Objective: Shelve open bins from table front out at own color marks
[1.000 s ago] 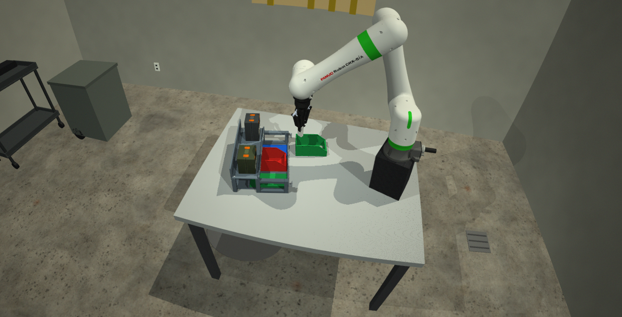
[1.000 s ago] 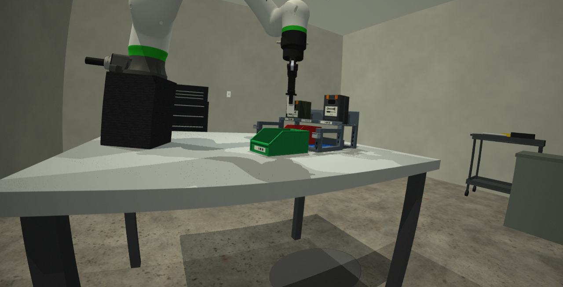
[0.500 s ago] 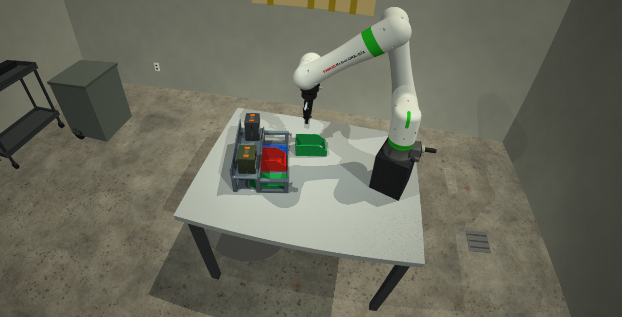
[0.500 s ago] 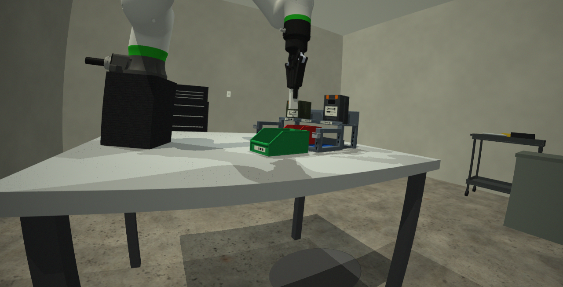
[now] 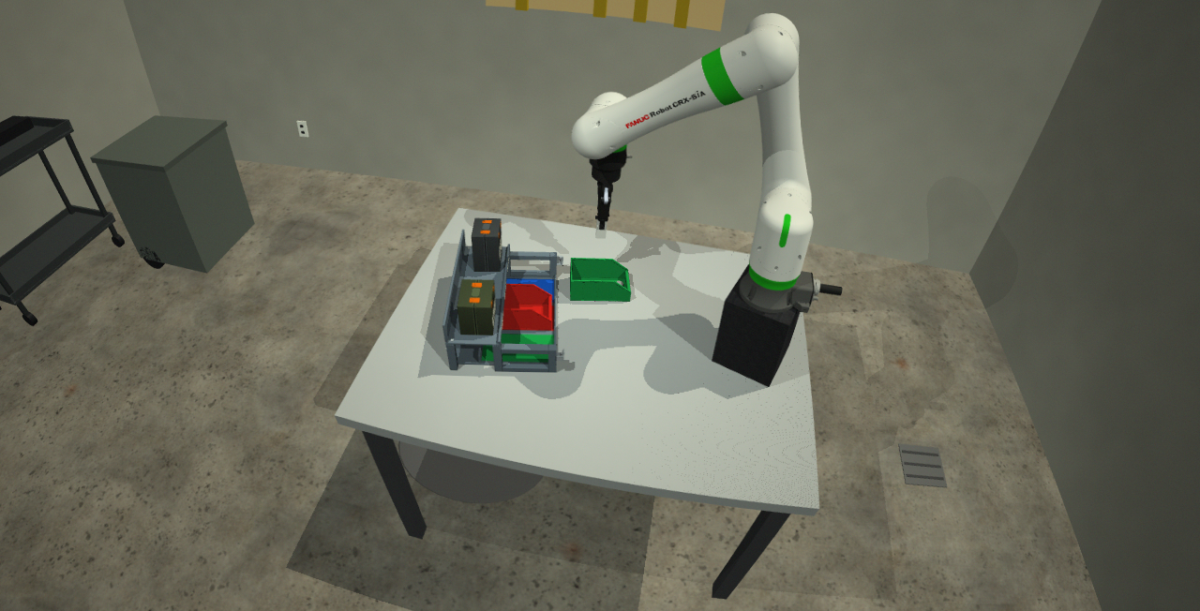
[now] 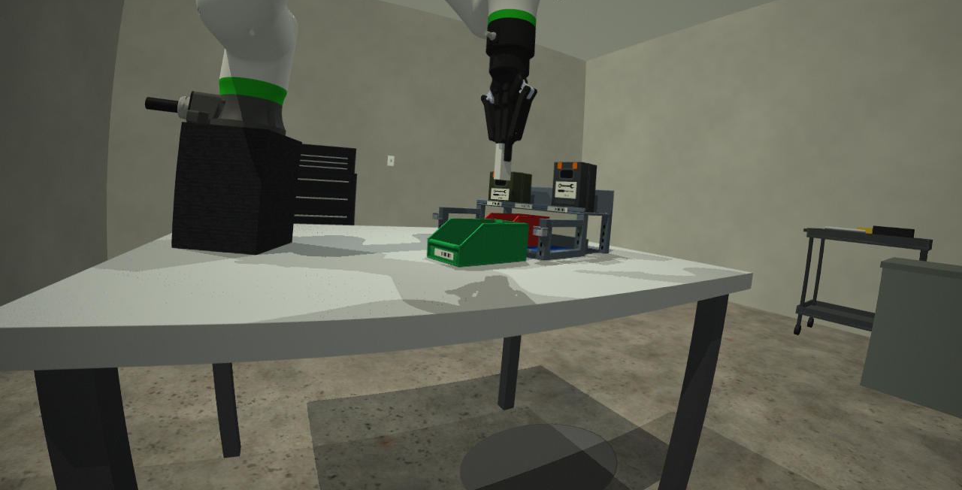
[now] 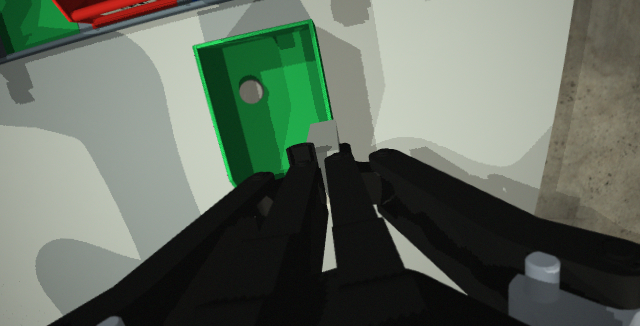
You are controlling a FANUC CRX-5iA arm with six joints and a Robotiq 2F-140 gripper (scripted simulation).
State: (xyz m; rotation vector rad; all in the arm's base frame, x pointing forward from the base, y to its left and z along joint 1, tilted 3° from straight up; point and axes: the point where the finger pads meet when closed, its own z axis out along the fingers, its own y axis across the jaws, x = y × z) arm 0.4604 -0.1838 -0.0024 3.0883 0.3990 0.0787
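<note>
The green bin is 15 cm below my hand, 4 cm to the left of it and 2 cm behind it. From my hand the other things lie so: red bin 22 cm to the left, 17 cm ahead, 14 cm below.
</note>
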